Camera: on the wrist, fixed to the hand. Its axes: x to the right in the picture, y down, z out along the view.
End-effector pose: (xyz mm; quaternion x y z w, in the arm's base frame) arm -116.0 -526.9 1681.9 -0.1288 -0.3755 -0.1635 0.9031
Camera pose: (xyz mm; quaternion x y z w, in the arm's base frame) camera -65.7 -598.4 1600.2 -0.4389 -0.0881 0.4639 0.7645
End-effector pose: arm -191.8 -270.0 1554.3 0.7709 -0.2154 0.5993 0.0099
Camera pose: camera -285.6 -202.2 1584.7 -0.3460 0.7541 -0.4640 0.3104
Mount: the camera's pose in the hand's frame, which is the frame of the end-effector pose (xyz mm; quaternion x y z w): -11.2 -36.6 -113.4 -0.1093 0.0760 0.6974 0.7042
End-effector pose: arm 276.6 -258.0 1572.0 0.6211 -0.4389 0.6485 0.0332
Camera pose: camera 212.6 -160.7 1599.7 -0.0784 0.8106 -0.4790 0.3276
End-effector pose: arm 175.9 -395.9 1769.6 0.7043 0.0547 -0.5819 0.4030
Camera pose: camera 240.3 -295.4 1760.6 0.5343 -0.3584 -0.0692 0.7624
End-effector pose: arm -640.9 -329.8 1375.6 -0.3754 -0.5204 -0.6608 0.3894
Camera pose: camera -679.7 -433.9 1331.0 -0.6196 -0.0028 -0.2792 0.7336
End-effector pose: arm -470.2 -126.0 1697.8 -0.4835 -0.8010 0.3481 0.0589
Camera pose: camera -442.3 -89.0 1808.1 0.9320 0.2604 -0.1619 0.1933
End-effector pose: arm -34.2 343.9 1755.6 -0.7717 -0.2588 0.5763 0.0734
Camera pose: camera 57.2 390.8 1817.1 0.7757 -0.2985 -0.3701 0.4149
